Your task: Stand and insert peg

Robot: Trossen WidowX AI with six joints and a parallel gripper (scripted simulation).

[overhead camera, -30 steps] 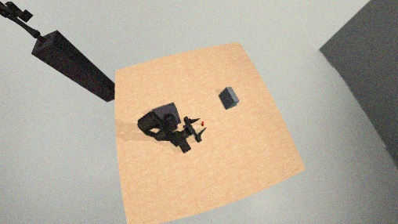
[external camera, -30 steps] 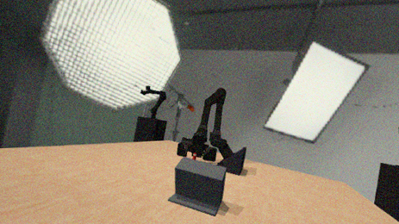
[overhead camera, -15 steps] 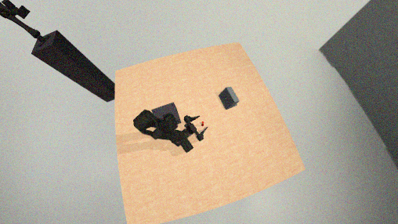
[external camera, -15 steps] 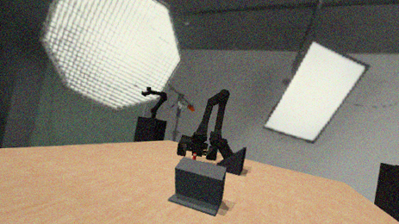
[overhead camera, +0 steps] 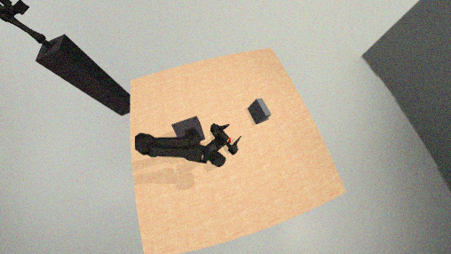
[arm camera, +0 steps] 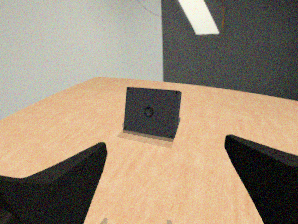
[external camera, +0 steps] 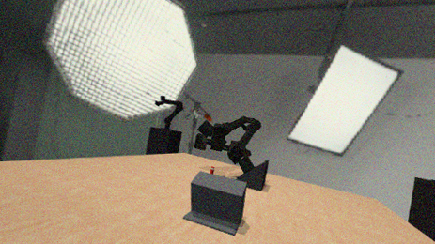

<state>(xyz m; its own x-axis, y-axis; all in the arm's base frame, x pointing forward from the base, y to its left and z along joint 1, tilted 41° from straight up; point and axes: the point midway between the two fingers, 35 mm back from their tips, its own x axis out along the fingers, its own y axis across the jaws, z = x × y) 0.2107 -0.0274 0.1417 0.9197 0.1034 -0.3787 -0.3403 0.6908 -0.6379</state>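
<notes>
My gripper tip is now 9 cm above the red peg, 4 cm past it and 2 cm to the left of it. Round my gripper tip: sloped panel: 22 cm ahead, 10 cm below, 9 cm to the left.
</notes>
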